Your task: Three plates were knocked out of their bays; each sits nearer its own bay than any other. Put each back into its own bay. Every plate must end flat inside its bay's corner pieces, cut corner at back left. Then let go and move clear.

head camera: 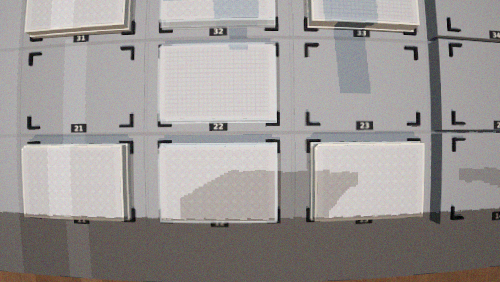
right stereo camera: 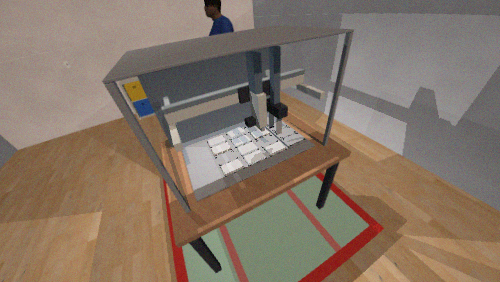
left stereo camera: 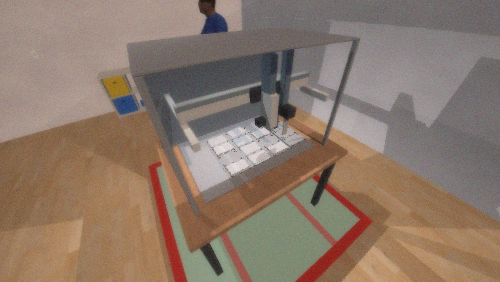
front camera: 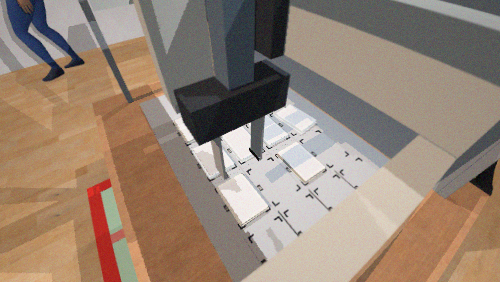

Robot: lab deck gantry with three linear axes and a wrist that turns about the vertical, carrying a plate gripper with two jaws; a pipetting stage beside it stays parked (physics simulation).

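Frame: origin at the robot's base, x ahead, y left, z up, level; metres.
Seen in the pictures: gripper, fingertip midpoint: [right stereo camera: 275, 130] [left stereo camera: 279, 130] [front camera: 239, 163]; robot's base at its link origin: [head camera: 34, 214] [right stereo camera: 225, 176] [left stereo camera: 232, 176] [front camera: 173, 123].
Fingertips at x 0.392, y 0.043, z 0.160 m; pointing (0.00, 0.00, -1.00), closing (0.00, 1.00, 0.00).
Offsets run from my fingertips to a thing's middle. "spot": to the spot under its first point.
A white plate @[0.000 m ahead, 0.000 m left, 0.153 m down] [front camera: 242, 200] [head camera: 370, 180] [left stereo camera: 276, 146] [right stereo camera: 274, 147] lies flat and square in the front bay below bay 23, its edges lined up with the corner pieces that show. Its cut corner is too small to tell. White plates lie squarely in bay 22 @[spot: 0.162 m back, 0.106 m left, 0.146 m down] [head camera: 218, 82], bay 12 @[spot: 0.163 m back, 0.003 m right, 0.146 m down] [head camera: 218, 187] and bay 11 @[spot: 0.322 m back, 0.002 m left, 0.146 m down] [head camera: 74, 181]. The plates of bay 31 @[spot: 0.322 m back, 0.187 m left, 0.146 m down] [head camera: 77, 15], bay 32 @[spot: 0.162 m back, 0.182 m left, 0.146 m down] [head camera: 218, 12] and bay 33 @[spot: 0.006 m back, 0.184 m left, 0.146 m down] [head camera: 362, 12] show in part. My gripper [front camera: 240, 166] [left stereo camera: 284, 131] [right stereo camera: 279, 128] is open and empty, raised over the deck; it does not show in the head view.
Bays 21 and 23 hold no plate. A raised dark edge @[spot: 0.084 m ahead, 0.089 m left, 0.154 m down] [head camera: 435, 100] runs right of bay 23. The parked pipetting stage [front camera: 167, 55] [left stereo camera: 273, 110] [right stereo camera: 261, 110] stands close beside my gripper. The gantry beam [left stereo camera: 220, 102] crosses behind; enclosure posts [left stereo camera: 341, 95] stand at the corners.
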